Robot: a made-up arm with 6 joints.
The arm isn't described. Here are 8 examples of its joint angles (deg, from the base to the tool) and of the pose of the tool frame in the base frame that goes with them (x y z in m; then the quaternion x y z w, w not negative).
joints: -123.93 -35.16 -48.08 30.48 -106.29 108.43
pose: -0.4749 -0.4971 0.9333 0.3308 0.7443 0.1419 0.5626
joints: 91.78 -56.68 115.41 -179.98 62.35 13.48
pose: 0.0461 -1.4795 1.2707 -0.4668 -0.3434 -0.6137 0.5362
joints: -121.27 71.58 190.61 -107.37 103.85 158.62
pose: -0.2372 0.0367 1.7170 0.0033 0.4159 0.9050 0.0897
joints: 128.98 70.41 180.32 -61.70 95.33 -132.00
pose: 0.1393 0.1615 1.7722 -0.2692 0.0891 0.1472 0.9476
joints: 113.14 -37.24 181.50 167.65 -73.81 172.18
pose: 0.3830 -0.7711 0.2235 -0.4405 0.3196 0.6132 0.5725
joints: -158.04 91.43 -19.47 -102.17 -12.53 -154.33
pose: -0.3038 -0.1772 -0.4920 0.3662 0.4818 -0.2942 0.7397
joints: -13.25 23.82 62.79 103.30 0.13 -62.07
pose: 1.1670 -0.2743 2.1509 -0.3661 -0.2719 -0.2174 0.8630
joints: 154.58 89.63 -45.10 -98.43 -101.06 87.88
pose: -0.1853 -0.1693 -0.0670 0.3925 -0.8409 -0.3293 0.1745
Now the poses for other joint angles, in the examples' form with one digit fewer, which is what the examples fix.
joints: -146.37 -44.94 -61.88 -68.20 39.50 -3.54
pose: -0.827 -0.380 0.979 0.013 0.546 0.838 0.018
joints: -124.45 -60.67 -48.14 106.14 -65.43 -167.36
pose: -0.537 -0.413 1.455 -0.199 -0.632 -0.749 0.031
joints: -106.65 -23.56 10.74 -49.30 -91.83 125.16
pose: -0.028 -0.726 1.809 -0.474 0.421 -0.095 0.768
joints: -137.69 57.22 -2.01 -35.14 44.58 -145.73
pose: -1.105 -0.875 0.171 -0.168 0.963 0.161 0.137
